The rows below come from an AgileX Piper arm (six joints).
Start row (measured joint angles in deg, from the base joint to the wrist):
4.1 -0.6 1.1 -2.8 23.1 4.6
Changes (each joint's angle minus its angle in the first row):
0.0 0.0 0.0 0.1 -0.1 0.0
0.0 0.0 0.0 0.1 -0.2 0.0
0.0 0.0 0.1 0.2 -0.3 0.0
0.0 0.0 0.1 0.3 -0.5 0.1
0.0 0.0 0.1 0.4 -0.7 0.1
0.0 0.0 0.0 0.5 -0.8 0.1
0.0 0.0 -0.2 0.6 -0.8 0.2
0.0 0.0 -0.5 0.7 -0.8 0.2
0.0 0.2 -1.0 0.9 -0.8 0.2
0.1 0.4 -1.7 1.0 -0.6 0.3
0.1 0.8 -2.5 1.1 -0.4 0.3
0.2 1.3 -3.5 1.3 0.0 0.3
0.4 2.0 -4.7 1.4 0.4 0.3
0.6 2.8 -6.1 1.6 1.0 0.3
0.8 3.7 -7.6 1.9 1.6 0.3
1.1 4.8 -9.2 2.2 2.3 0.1
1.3 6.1 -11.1 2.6 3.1 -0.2
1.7 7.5 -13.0 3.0 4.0 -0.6
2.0 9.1 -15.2 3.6 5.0 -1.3
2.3 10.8 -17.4 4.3 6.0 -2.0
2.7 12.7 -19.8 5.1 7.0 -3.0
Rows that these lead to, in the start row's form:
4.1 -0.6 1.1 -2.7 23.0 4.6
4.1 -0.6 1.1 -2.7 22.9 4.6
4.1 -0.6 1.2 -2.6 22.8 4.6
4.1 -0.6 1.2 -2.5 22.6 4.7
4.1 -0.6 1.2 -2.4 22.4 4.7
4.1 -0.6 1.1 -2.3 22.3 4.7
4.1 -0.6 0.9 -2.2 22.3 4.8
4.1 -0.6 0.6 -2.1 22.3 4.8
4.1 -0.4 0.1 -1.9 22.3 4.8
4.2 -0.2 -0.6 -1.8 22.5 4.9
4.2 0.2 -1.4 -1.7 22.7 4.9
4.3 0.7 -2.4 -1.5 23.1 4.9
4.5 1.4 -3.6 -1.4 23.5 4.9
4.7 2.2 -5.0 -1.2 24.1 4.9
4.9 3.1 -6.5 -0.9 24.7 4.9
5.2 4.2 -8.1 -0.6 25.4 4.7
5.4 5.5 -10.0 -0.2 26.2 4.4
5.8 6.9 -11.9 0.2 27.1 4.0
6.1 8.5 -14.1 0.8 28.1 3.3
6.4 10.2 -16.3 1.5 29.1 2.6
6.8 12.1 -18.7 2.3 30.1 1.6

